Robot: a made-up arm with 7 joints.
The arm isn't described. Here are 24 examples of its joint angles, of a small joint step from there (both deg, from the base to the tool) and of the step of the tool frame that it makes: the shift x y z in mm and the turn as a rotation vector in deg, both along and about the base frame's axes.
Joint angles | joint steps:
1: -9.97 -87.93 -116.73 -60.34 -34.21 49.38 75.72 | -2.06 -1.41 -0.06 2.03 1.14 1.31 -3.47
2: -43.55 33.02 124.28 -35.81 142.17 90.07 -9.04 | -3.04 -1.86 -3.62 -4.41 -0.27 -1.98 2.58
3: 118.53 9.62 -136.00 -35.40 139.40 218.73 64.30 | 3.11 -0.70 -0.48 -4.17 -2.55 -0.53 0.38
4: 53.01 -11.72 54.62 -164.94 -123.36 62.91 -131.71 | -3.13 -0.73 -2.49 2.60 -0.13 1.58 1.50
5: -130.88 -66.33 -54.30 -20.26 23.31 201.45 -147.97 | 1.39 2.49 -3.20 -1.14 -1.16 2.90 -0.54
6: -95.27 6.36 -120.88 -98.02 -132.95 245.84 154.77 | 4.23 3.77 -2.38 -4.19 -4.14 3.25 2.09
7: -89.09 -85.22 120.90 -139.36 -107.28 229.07 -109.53 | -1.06 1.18 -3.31 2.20 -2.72 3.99 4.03
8: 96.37 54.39 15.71 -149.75 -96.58 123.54 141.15 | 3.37 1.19 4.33 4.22 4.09 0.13 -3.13
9: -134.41 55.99 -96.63 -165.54 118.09 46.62 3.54 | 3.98 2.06 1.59 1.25 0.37 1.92 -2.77
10: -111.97 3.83 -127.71 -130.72 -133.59 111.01 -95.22 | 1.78 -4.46 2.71 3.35 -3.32 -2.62 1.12
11: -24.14 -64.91 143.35 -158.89 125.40 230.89 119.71 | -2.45 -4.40 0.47 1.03 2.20 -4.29 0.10
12: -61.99 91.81 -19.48 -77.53 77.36 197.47 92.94 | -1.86 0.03 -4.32 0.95 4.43 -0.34 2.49
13: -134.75 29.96 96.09 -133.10 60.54 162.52 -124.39 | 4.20 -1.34 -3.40 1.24 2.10 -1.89 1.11
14: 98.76 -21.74 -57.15 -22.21 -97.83 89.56 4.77 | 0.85 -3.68 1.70 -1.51 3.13 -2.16 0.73
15: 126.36 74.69 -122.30 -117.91 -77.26 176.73 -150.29 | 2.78 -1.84 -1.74 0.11 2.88 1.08 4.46
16: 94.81 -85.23 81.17 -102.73 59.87 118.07 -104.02 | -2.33 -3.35 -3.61 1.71 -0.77 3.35 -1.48
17: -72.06 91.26 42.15 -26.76 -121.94 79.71 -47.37 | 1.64 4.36 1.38 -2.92 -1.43 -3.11 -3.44
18: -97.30 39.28 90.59 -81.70 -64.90 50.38 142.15 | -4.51 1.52 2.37 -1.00 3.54 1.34 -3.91
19: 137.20 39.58 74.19 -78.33 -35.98 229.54 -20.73 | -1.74 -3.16 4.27 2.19 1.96 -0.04 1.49
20: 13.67 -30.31 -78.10 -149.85 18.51 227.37 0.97 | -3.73 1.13 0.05 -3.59 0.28 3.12 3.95
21: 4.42 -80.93 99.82 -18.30 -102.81 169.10 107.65 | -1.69 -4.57 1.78 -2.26 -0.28 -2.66 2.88
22: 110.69 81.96 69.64 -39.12 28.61 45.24 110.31 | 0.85 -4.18 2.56 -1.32 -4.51 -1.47 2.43
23: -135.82 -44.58 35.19 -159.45 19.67 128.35 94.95 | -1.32 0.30 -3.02 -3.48 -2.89 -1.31 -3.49
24: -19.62 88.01 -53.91 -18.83 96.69 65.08 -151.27 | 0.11 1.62 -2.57 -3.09 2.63 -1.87 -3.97
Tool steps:
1: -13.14 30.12 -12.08 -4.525 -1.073 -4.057
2: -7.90 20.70 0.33 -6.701 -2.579 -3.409
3: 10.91 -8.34 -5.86 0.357 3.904 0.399
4: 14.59 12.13 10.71 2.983 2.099 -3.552
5: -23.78 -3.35 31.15 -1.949 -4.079 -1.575
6: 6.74 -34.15 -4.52 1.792 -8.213 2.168
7: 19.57 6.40 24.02 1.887 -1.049 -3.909
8: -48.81 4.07 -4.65 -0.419 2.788 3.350
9: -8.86 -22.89 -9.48 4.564 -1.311 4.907
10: -18.06 19.14 3.05 2.423 2.201 5.571
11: 13.58 12.32 -28.25 0.334 0.844 -3.571
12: -37.98 -6.29 15.14 -4.597 0.466 -7.255
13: 21.80 -0.91 -4.65 3.062 0.388 0.449
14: 18.27 -42.37 -16.79 5.812 1.447 5.168
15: -26.09 -3.36 26.86 9.059 0.291 5.695
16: -7.85 -6.49 2.00 5.704 6.073 1.459
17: 23.58 33.73 -74.43 8.822 4.417 1.874
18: -29.42 -16.10 -3.86 6.718 -2.321 1.993
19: 33.90 -6.99 35.48 -3.131 4.278 1.543
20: -9.53 21.68 -5.36 1.418 -1.587 -4.980
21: 2.39 31.07 -65.87 -3.413 -1.880 -2.919
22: -10.72 -26.19 57.63 7.057 -1.040 4.583
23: -21.28 8.44 -17.82 4.840 -1.199 -0.148
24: -11.52 -11.72 -31.98 2.203 0.289 0.592
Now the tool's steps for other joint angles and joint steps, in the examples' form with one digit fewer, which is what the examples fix.
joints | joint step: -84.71 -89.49 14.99 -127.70 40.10 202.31 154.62 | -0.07 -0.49 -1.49 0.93 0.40 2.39 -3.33
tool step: -8.9 7.0 -9.0 -3.04 -2.19 -3.16
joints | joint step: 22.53 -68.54 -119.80 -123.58 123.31 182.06 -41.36 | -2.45 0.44 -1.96 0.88 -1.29 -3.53 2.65
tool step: -19.0 11.7 -8.1 -0.94 -0.90 -6.08
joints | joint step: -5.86 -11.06 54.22 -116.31 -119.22 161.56 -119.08 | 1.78 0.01 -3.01 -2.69 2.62 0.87 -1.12
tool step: 1.5 -7.5 -4.6 -0.76 3.47 -1.68
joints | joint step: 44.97 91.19 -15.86 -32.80 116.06 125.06 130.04 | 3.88 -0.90 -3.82 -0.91 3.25 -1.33 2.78
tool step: -23.1 35.2 13.0 0.19 1.78 2.42
